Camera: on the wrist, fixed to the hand. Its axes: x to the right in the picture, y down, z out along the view.
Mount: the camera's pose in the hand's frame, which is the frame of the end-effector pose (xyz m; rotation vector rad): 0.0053 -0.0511 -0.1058 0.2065 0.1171 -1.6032
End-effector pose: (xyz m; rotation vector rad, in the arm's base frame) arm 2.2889 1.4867 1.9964 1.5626 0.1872 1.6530
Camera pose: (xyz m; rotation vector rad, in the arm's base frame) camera 2.2195 1.5674 1.9463 0.8462 1.2934 0.4036
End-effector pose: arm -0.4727 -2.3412 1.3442 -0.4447 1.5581 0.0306
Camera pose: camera -0.5584 -2.4206 1.3573 -1.4070 0.9202 -1.3725
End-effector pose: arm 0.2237 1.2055 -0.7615 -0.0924 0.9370 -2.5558
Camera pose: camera 0.1793 1.3024 -0.8112 0.4701 -0.3207 1.9440
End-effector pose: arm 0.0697 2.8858 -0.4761 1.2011 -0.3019 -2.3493
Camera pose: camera 0.1363 2.9293 -0.5627 -1.0929 -0.4186 1.7801
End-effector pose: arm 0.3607 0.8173 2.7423 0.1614 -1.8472 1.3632
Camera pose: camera 0.4405 0.8877 2.7924 1.2885 -0.8638 0.3373
